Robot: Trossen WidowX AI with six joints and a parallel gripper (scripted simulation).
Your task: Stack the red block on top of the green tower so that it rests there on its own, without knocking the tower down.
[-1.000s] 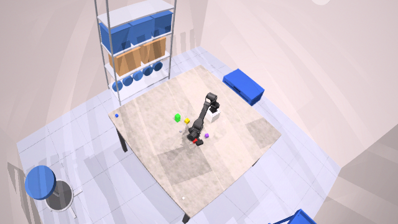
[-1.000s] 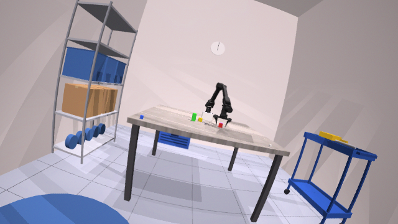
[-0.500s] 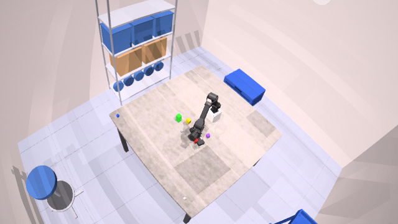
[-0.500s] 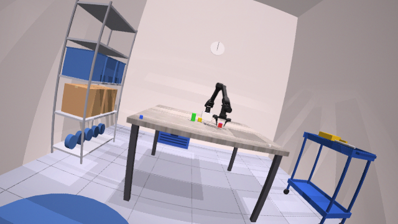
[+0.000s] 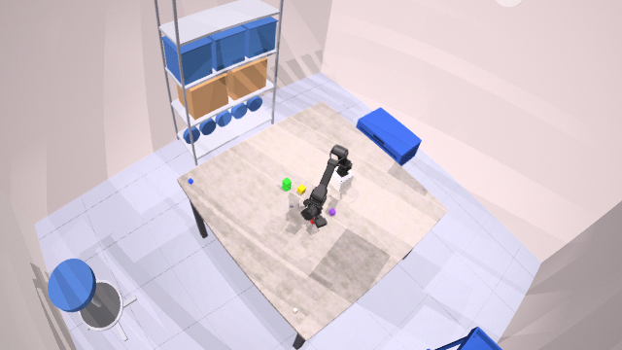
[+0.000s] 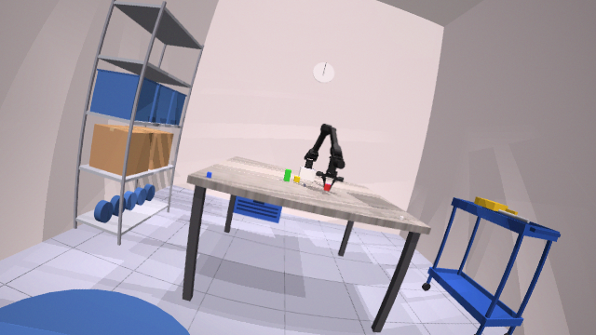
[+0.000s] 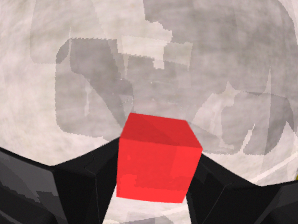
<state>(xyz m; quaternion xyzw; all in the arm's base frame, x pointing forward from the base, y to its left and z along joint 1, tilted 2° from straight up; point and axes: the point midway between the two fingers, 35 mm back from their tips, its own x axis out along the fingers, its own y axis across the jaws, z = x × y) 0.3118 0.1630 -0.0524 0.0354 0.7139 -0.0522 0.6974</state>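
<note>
The yellow block lies 21 cm to the right of my gripper tip, 5 cm behind it and 1 cm above it. The rest, counted from my gripper tip: red block (1 cm above); small blue block (61 cm to the right, 54 cm ahead); purple block (13 cm behind, 1 cm to the left).
</note>
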